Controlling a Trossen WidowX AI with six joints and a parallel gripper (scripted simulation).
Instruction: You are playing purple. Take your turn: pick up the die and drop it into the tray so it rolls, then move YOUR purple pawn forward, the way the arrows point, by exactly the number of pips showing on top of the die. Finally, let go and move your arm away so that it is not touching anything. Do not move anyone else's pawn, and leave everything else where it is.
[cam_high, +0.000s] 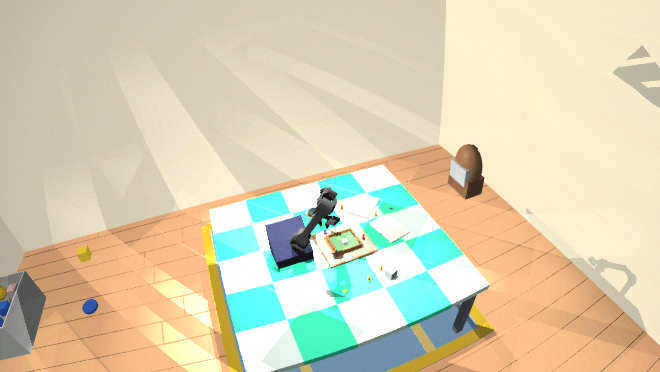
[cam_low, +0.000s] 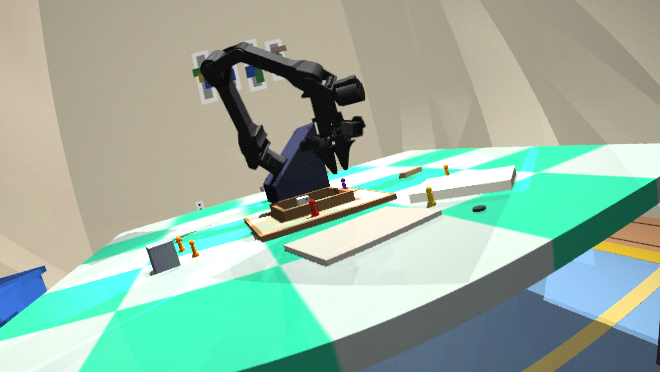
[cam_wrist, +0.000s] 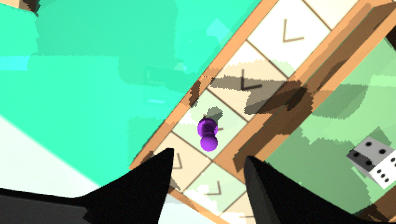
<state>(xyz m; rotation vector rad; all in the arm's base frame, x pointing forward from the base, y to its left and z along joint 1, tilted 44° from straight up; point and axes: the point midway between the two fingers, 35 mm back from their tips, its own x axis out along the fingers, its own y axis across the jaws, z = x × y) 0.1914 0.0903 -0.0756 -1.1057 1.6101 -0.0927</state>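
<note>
Now: gripper tip 30 mm above the purple pawn. The rest, counted from my gripper tip: yellow pawn (340 mm ahead, 50 mm to the left, 50 mm below); red pawn (190 mm ahead, 120 mm to the right, 30 mm below); white die (120 mm to the right, 80 mm ahead, 30 mm below).
</note>
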